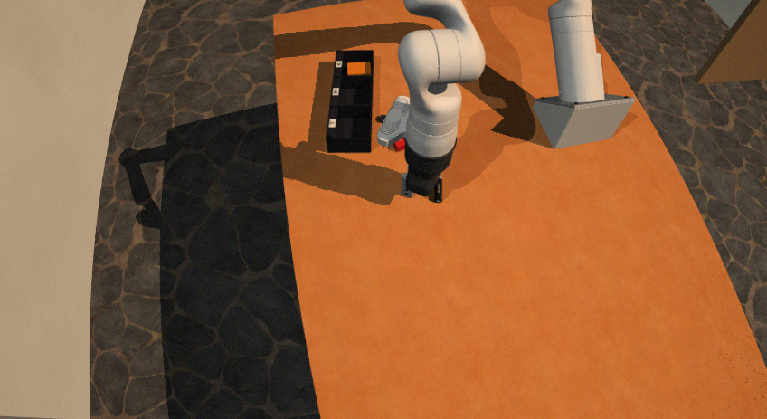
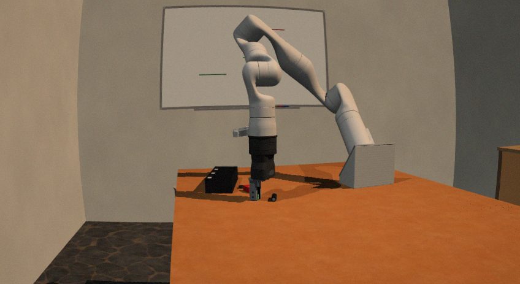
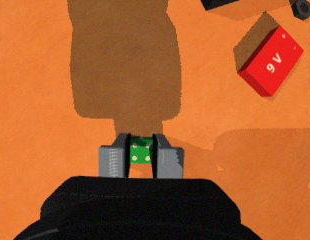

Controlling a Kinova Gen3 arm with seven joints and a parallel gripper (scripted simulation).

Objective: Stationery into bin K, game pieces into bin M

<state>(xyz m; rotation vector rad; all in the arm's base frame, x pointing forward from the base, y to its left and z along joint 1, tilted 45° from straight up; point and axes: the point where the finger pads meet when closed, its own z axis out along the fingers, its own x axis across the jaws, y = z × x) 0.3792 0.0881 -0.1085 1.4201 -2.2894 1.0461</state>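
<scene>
Right now my hand is 50 mm past the black cylinder, 10 mm to the right of it and 10 mm above it. Round my hand: black nut: 170 mm to the right, 40 mm ahead, 20 mm below; green die: 10 mm below; red 9V battery: 120 mm to the right, 10 mm below, 10 mm ahead.
</scene>
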